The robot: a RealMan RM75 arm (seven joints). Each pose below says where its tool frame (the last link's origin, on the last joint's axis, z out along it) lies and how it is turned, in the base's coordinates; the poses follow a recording.
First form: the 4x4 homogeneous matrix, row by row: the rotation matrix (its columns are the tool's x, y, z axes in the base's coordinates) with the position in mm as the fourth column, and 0 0 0 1 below. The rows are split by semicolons.
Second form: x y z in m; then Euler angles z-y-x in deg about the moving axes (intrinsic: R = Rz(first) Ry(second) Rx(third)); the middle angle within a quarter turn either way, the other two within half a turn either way. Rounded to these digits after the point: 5 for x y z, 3 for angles.
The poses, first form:
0.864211 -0.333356 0.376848 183.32; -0.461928 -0.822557 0.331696 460.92; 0.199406 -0.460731 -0.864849 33.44; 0 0 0 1
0.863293 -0.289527 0.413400 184.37; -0.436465 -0.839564 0.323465 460.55; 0.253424 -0.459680 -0.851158 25.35; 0 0 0 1
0.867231 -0.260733 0.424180 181.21; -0.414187 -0.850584 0.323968 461.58; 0.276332 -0.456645 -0.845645 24.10; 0 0 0 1
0.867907 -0.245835 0.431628 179.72; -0.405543 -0.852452 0.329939 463.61; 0.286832 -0.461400 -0.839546 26.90; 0 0 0 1
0.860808 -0.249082 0.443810 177.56; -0.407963 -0.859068 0.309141 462.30; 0.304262 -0.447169 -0.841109 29.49; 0 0 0 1
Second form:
0.18332 0.46092 0.03344 -28.125 -11.502 -151.954
0.18437 0.46055 0.02535 -26.820 -14.680 -151.628
0.18121 0.46158 0.02410 -25.529 -16.041 -151.631
0.17972 0.46361 0.02690 -25.045 -16.668 -151.208
0.17756 0.46230 0.02949 -25.358 -17.714 -152.003

